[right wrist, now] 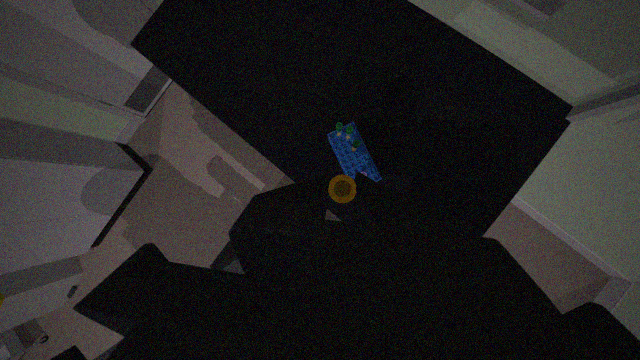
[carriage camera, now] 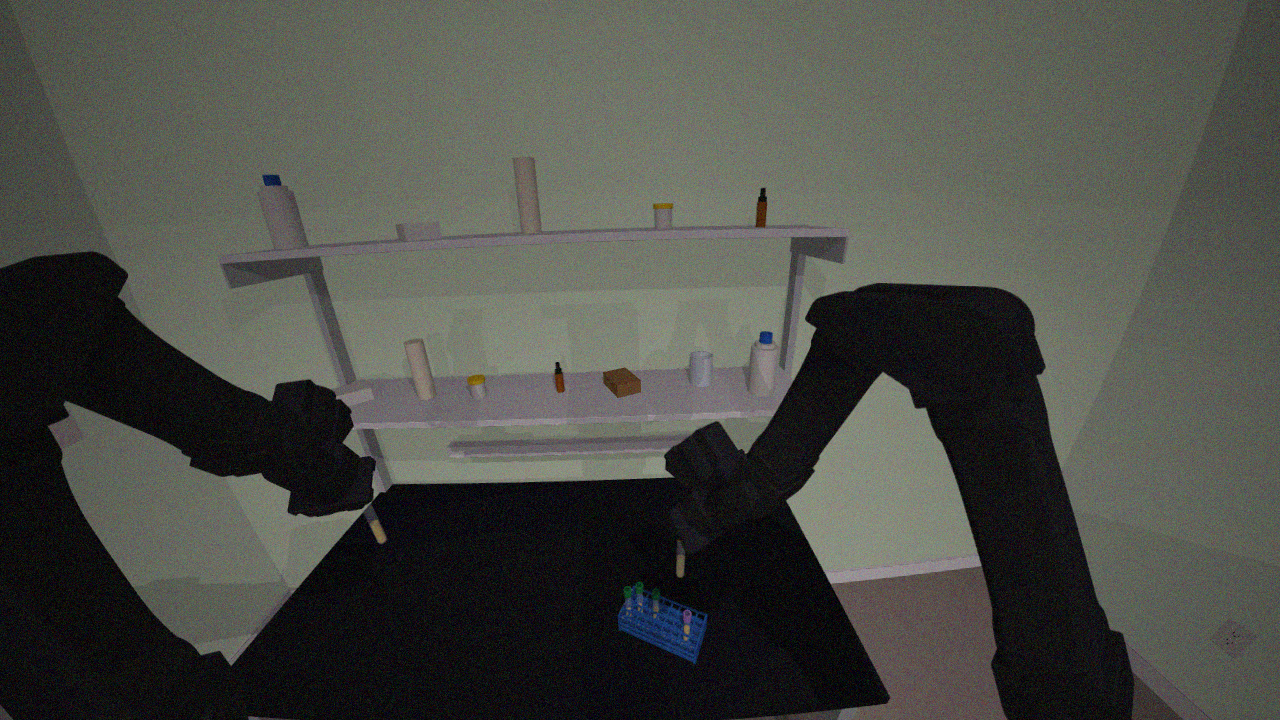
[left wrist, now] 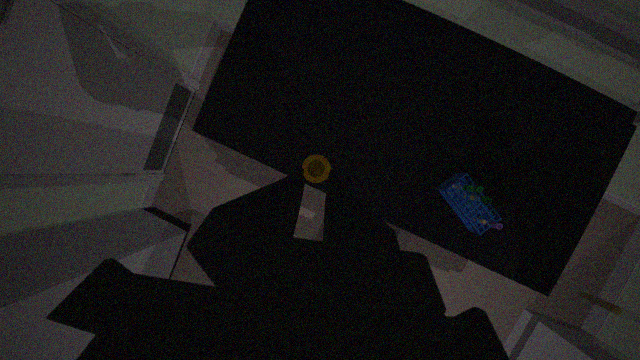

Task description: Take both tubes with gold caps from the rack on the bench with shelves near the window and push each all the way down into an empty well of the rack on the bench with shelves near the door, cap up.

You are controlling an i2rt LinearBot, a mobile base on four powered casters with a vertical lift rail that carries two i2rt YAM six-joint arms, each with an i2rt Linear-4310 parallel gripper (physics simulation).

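Frame: origin at the left arm's base, x ahead, y left, z up, level; metres.
Seen in the pictures: left gripper, fingertip midpoint: (carriage camera: 361,500) (left wrist: 316,175); right gripper, fingertip midpoint: (right wrist: 342,178) (carriage camera: 678,531).
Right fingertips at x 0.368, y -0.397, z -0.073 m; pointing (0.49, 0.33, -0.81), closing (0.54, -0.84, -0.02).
Pixels of each thing's middle, then the offset from my right fingertips to it. "pt": a spot on its surface instead. Level surfaces: height alone.
- blue rack, body centre: (carriage camera: 662,622) (right wrist: 353,157) (left wrist: 467,203) 0.105 m ahead, 0.018 m left, 0.418 m down
- pink-capped tube, body centre: (carriage camera: 686,628) (left wrist: 484,221) 0.066 m ahead, 0.035 m right, 0.383 m down
- black bench top, surface height: 0.447 m down
- lower shelf, surface height: 0.010 m up
- brown box, surface spot: (carriage camera: 622,382) pt 0.502 m ahead, 0.095 m left, 0.050 m up
- white blue-capped bottle, surface spot: (carriage camera: 762,367) pt 0.453 m ahead, 0.293 m right, 0.100 m up
My left gripper (carriage camera: 367,504) is shut on a gold-capped tube (carriage camera: 377,530) (left wrist: 316,168), which hangs slightly tilted above the left part of the dark bench. My right gripper (carriage camera: 684,539) is shut on another gold-capped tube (carriage camera: 680,561) (right wrist: 342,188), nearly upright above and behind the blue rack (carriage camera: 657,636) (left wrist: 461,206) (right wrist: 356,161). The gold caps show in the wrist views; the dark fingers are hard to make out. The rack stands on the bench and holds three green-capped tubes near its left end and a pink-capped tube (carriage camera: 687,617) (left wrist: 497,226) near its right end.
The black bench top (carriage camera: 501,617) (left wrist: 375,90) (right wrist: 300,75) ends at a wall. Above its back are a lower shelf (carriage camera: 528,408) and an upper shelf (carriage camera: 590,237) with bottles and jars. A brown box (carriage camera: 622,382) and a white blue-capped bottle (carriage camera: 762,367) stand on the lower shelf.
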